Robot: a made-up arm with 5 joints. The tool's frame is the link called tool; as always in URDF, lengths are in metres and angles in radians.
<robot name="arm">
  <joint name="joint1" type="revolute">
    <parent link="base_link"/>
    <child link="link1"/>
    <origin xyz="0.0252 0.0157 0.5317"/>
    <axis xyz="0 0 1"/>
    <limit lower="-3.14" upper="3.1" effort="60" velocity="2.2"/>
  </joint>
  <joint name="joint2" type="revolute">
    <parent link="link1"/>
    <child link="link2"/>
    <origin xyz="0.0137 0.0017 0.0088"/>
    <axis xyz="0 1 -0.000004"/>
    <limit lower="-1.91" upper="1.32" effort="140" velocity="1.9"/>
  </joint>
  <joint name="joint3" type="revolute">
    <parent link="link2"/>
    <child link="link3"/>
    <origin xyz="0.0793 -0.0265 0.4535"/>
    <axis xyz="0 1 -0.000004"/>
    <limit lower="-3.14" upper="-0.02" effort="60" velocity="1.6"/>
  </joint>
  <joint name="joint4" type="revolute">
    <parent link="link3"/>
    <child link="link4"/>
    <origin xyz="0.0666 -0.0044 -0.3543"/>
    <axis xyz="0 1 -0.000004"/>
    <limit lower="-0.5" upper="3.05" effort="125" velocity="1"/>
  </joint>
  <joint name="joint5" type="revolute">
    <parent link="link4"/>
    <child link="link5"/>
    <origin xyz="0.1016 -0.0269 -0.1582"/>
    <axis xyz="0 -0.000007 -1"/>
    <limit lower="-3.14" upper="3.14" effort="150" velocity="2.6"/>
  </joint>
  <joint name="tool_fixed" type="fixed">
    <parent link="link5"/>
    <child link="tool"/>
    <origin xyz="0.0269 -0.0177 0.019" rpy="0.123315 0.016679 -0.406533"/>
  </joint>
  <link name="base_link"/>
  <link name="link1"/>
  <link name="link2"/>
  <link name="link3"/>
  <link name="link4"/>
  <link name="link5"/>
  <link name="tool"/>
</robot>
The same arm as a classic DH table. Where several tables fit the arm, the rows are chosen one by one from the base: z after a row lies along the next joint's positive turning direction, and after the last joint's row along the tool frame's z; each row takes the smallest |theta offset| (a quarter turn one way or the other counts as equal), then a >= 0, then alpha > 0; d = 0 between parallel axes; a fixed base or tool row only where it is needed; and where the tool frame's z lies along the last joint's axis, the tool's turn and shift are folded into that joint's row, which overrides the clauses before.
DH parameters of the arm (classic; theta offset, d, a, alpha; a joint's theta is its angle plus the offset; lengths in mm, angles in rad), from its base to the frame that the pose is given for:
base (fixed): 0.5572 0.0 29.7 0.0000
joint1: -0.5572 540.5 13.7 -1.5708
joint2: -1.3977 0.0 460.4 0.0000
joint3: -0.3589 0.0 -360.5 0.0000
joint4: -1.3850 -56.1 -101.6 1.5708
joint5: 0.2728 217.5 -30.7 3.0172
tool (fixed): 3.0068 79.0 0.0 0.0000
Joint limits (rad, base to tool): -3.1400..3.1000 -1.9100..1.3200 -3.1400..-0.0200 -0.5000..3.0500 -3.1400..3.1400

